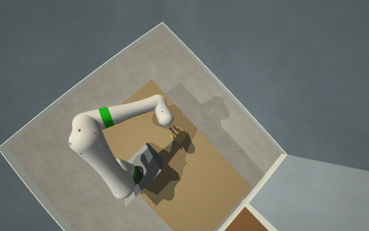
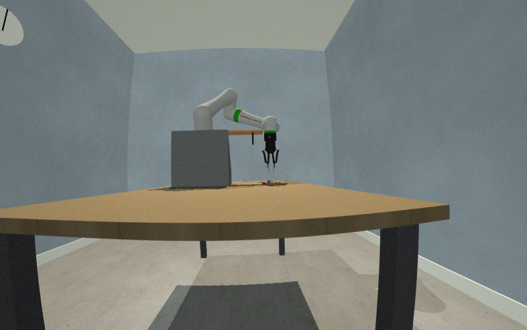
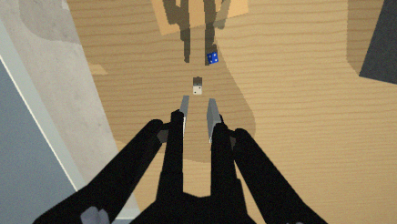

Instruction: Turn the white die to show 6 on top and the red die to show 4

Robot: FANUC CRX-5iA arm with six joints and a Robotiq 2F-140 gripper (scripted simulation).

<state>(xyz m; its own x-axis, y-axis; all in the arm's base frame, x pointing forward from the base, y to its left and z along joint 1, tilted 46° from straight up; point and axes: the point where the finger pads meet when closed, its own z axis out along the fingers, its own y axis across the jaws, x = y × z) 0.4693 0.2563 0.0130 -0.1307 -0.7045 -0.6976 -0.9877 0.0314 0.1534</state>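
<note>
The white die lies 10 cm below my hand and 1 cm to the right of it. From my hand the other things lie so: blue die 10 cm below, 6 cm to the right, 2 cm behind; red die 30 cm to the right, 10 cm below, 6 cm behind; tan mat 18 cm to the right, 11 cm below, 1 cm ahead.
</note>
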